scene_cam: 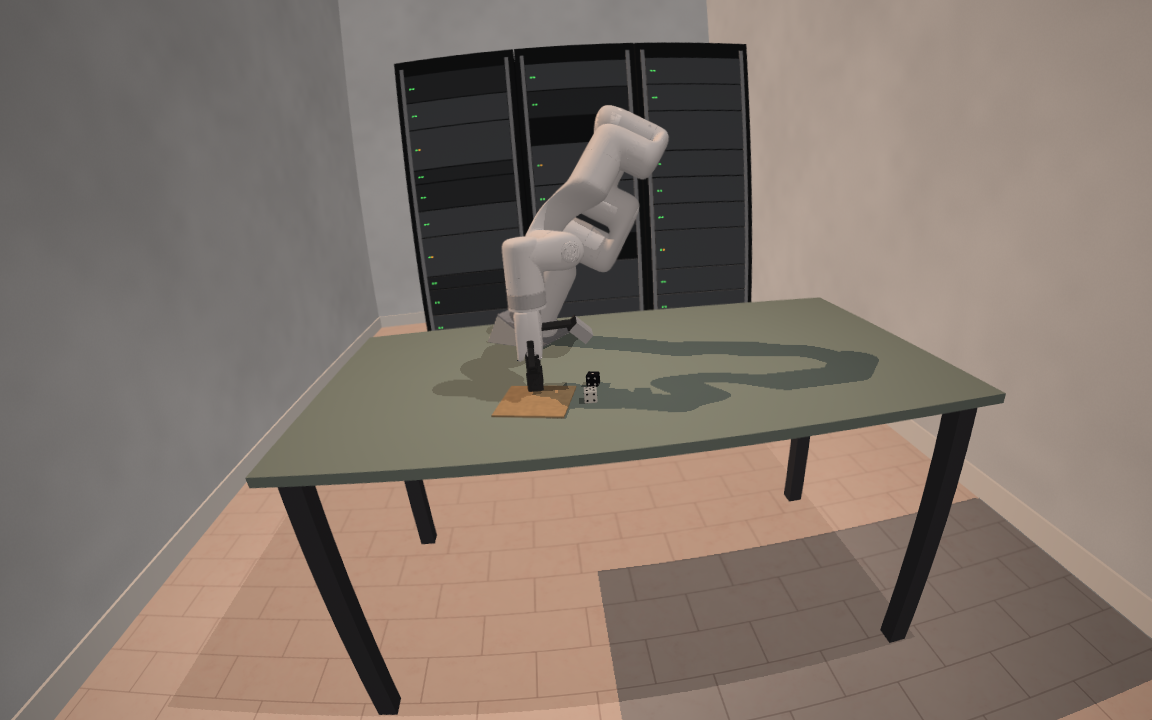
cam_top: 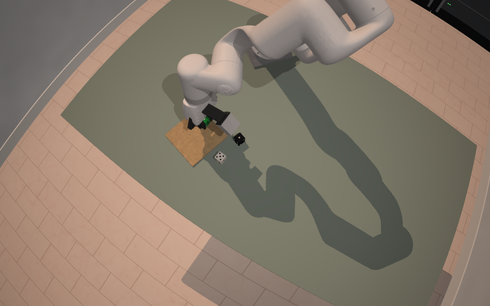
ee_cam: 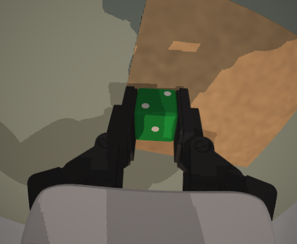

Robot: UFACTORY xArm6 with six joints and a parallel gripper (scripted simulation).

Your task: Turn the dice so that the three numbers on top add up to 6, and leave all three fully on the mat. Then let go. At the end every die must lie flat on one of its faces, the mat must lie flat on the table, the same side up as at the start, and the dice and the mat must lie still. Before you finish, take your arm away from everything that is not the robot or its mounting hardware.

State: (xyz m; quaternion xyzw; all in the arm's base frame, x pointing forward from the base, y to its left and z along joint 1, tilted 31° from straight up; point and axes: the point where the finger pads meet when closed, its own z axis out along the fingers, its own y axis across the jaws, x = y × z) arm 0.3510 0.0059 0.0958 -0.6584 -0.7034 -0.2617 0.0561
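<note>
The green die is 10 mm below my hand. The rest, counted from my hand: white die (110 mm to the left, 50 mm ahead, 20 mm below); then black die (120 mm to the left, 30 mm behind, 20 mm below); then brown mat (50 mm ahead, 30 mm below, 10 mm to the left).
</note>
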